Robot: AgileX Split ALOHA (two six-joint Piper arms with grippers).
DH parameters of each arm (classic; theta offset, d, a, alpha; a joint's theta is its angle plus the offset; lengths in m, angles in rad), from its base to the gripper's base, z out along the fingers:
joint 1: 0 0.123 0 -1.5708
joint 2: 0.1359 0 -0.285 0
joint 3: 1.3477 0 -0.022 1.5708
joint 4: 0 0.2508 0 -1.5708
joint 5: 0 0 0.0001 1.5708
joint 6: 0 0.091 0 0
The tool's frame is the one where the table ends.
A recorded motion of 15 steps. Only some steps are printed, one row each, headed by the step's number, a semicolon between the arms.
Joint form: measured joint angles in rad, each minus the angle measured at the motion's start. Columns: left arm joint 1, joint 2, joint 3, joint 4, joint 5, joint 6; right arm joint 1, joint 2, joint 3, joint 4, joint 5, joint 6.
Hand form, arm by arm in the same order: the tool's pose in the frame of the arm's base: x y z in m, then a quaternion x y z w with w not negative. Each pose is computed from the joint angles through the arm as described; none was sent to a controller.
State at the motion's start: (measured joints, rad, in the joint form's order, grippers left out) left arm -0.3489 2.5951 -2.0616 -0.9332 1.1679 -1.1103; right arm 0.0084 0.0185 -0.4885 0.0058 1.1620 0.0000
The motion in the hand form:
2: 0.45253 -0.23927 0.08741 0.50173 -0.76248 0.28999 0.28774; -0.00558 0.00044 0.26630 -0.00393 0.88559 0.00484 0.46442
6: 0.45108 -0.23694 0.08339 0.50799 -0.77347 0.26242 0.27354; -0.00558 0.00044 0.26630 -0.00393 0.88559 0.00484 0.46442
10: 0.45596 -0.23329 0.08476 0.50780 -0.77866 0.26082 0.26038; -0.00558 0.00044 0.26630 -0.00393 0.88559 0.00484 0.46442
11: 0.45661 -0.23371 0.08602 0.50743 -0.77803 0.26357 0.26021; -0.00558 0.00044 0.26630 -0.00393 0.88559 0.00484 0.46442
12: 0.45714 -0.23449 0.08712 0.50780 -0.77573 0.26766 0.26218; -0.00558 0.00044 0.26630 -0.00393 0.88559 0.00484 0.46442
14: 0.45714 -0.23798 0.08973 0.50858 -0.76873 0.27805 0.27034; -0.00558 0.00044 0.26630 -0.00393 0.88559 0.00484 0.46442
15: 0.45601 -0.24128 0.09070 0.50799 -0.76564 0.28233 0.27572; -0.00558 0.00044 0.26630 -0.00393 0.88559 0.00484 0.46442
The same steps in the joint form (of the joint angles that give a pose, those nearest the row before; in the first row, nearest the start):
2: -0.0061 0.0007 -0.0001 0.0044 0.0000 -0.0013; 0.0000 0.0000 0.0000 0.0000 0.0000 0.0000
6: -0.0102 0.0007 -0.0009 0.0764 0.0000 -0.0391; 0.0000 0.0000 0.0000 0.0000 0.0000 0.0000
10: -0.0032 0.0071 -0.0263 0.1046 0.0000 -0.0466; 0.0000 0.0000 0.0000 0.0000 0.0000 0.0000
11: -0.0031 0.0072 -0.0307 0.1009 0.0000 -0.0466; 0.0000 0.0000 0.0000 0.0000 0.0000 0.0000
12: -0.0031 0.0079 -0.0344 0.0912 0.0000 -0.0466; 0.0000 0.0000 0.0000 0.0000 0.0000 0.0000
14: -0.0062 0.0084 -0.0388 0.0604 0.0000 -0.0466; 0.0000 0.0000 0.0000 0.0000 0.0000 0.0000
15: -0.0113 0.0084 -0.0387 0.0439 0.0000 -0.0466; 0.0000 0.0000 0.0000 0.0000 0.0000 0.0000

